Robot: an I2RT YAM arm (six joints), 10 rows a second.
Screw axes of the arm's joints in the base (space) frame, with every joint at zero. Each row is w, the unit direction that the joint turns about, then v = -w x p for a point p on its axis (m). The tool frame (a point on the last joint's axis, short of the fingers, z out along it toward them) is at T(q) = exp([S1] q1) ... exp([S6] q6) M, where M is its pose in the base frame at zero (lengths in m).
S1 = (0, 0, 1, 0, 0, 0)
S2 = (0, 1, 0, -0.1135, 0, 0.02)
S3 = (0, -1, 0, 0.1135, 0, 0.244)
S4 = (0, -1, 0, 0.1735, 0, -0.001)
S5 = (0, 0, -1, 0, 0.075, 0)
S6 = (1, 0, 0, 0, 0.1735, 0)
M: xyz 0.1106 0 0.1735 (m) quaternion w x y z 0.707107 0 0.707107 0
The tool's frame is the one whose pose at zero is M.
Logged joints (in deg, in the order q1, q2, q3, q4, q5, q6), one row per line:
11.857 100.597 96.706 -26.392 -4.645 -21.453
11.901 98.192 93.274 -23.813 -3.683 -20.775
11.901 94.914 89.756 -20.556 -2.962 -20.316
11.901 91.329 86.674 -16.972 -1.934 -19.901
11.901 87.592 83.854 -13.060 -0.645 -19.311
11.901 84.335 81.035 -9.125 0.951 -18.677
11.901 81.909 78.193 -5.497 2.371 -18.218
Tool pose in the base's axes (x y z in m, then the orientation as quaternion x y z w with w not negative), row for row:
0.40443 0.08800 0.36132 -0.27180 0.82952 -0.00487 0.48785
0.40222 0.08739 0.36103 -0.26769 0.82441 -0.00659 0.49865
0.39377 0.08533 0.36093 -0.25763 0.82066 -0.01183 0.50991
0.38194 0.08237 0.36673 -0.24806 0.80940 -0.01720 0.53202
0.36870 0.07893 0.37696 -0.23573 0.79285 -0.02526 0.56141
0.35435 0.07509 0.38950 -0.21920 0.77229 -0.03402 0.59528
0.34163 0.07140 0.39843 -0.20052 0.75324 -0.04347 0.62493
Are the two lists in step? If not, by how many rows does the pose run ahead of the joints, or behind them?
The pose runs 1 row behind the joints: the pose in row i belongs to the joints in row i - 1.
